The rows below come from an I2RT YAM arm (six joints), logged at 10 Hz.
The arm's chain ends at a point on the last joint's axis. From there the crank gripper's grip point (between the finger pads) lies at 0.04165 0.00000 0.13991 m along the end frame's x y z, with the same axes.
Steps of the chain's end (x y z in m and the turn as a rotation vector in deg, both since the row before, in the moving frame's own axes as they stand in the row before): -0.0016 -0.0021 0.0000 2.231 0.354 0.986; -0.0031 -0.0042 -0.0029 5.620 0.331 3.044; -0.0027 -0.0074 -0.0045 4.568 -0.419 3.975; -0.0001 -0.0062 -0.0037 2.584 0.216 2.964; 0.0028 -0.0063 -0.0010 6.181 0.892 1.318; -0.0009 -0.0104 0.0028 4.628 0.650 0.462
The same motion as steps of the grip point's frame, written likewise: -0.0007 -0.0068 -0.0004 2.231 0.354 0.986; -0.0020 -0.0157 -0.0037 5.620 0.331 3.044; -0.0034 -0.0157 -0.0045 4.568 -0.419 3.975; 0.0005 -0.0103 -0.0040 2.584 0.216 2.964; 0.0051 -0.0203 -0.0024 6.181 0.892 1.318; 0.0007 -0.0213 0.0019 4.628 0.650 0.462
